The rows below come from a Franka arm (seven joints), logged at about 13 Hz.
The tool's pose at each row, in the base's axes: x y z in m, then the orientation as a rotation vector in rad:
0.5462 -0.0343 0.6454 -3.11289 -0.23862 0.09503
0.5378 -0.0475 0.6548 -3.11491 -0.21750 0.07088
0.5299 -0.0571 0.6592 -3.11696 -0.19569 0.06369
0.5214 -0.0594 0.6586 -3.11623 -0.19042 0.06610
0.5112 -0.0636 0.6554 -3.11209 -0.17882 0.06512
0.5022 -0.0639 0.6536 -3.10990 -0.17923 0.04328
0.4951 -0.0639 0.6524 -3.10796 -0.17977 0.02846
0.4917 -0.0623 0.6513 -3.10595 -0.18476 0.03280
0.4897 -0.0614 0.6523 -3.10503 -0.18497 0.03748
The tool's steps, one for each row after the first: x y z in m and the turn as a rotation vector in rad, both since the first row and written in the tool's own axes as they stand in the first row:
-0.0109 0.0116 -0.0090 -0.00061 0.01559 0.01343
-0.0204 0.0197 -0.0131 -0.00100 0.02030 0.02742
-0.0291 0.0207 -0.0120 0.00022 0.01887 0.03074
-0.0396 0.0234 -0.0082 0.00522 0.01988 0.03785
-0.0484 0.0224 -0.0059 0.00667 0.03401 0.03730
-0.0553 0.0213 -0.0042 0.00800 0.04364 0.03674
-0.0584 0.0193 -0.0029 0.00979 0.04094 0.03344
-0.0603 0.0181 -0.0037 0.01086 0.03800 0.03327

